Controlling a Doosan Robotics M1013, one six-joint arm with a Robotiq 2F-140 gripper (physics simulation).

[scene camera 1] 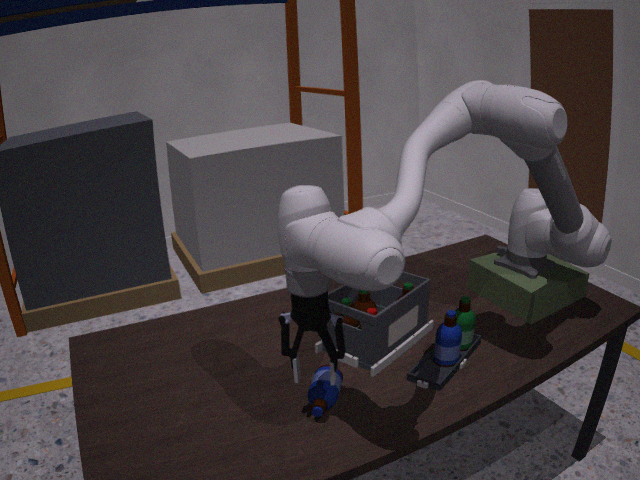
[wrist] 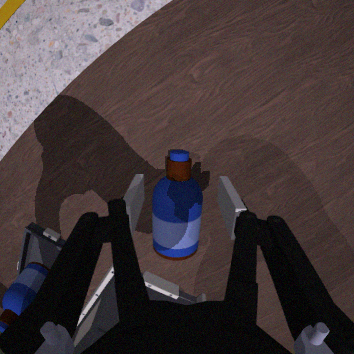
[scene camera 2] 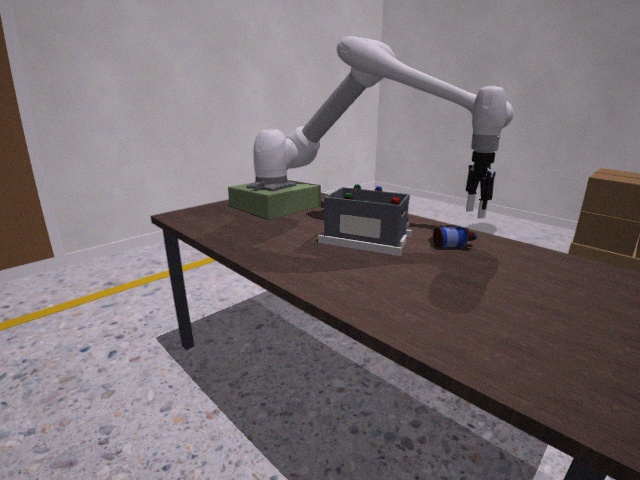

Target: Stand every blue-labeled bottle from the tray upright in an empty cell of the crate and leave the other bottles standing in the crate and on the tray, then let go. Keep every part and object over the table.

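Places are measured from the arm's base along level axes (x ahead, y down, z left), in millimetres.
Pixels of known places: gripper, fingertip midpoint: (scene camera 1: 315, 380) (wrist: 180, 187) (scene camera 2: 475, 214); arm's base, origin of the base link: (scene camera 1: 525, 264) (scene camera 2: 271, 186).
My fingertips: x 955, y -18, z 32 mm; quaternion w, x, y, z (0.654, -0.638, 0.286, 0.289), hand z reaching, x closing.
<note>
Ahead of a thing's pixels: the offset from my fingertips to its top centre. "pt": to the spot under its first point. Level surfaces: height alone.
A blue-labeled bottle {dy +49, dx -48, dz -38 mm} (scene camera 1: 324, 388) (scene camera 2: 453, 237) (wrist: 176, 215) lies on its side on the table, beside the crate. My gripper (scene camera 1: 314, 376) (scene camera 2: 475, 210) (wrist: 180, 187) is open and empty, above this bottle, with one finger to each side of it in the wrist view. Another blue bottle {dy -37, dx -416, dz +46 mm} (scene camera 1: 447, 345) (wrist: 26, 289) stands upright on the tray {pt dy +118, dx -339, dz +32 mm} (scene camera 1: 424, 369) (wrist: 41, 243), next to a green bottle {dy -37, dx -507, dz +24 mm} (scene camera 1: 466, 324). The grey crate {dy -52, dx -374, dz -94 mm} (scene camera 1: 364, 342) (scene camera 2: 334, 217) holds brown bottles with green caps and one with a red cap {dy -40, dx -272, dz -112 mm} (scene camera 1: 371, 311) (scene camera 2: 395, 200). Its cell floors are mostly hidden.
White rails (scene camera 1: 403, 347) (scene camera 2: 360, 244) run along the foot of the crate. The arm's green base block (scene camera 1: 553, 299) (scene camera 2: 268, 201) stands at the far end of the dark table {dy +123 mm} (scene camera 1: 155, 372) (scene camera 2: 361, 294). Large boxes stand on the floor beyond the table.
</note>
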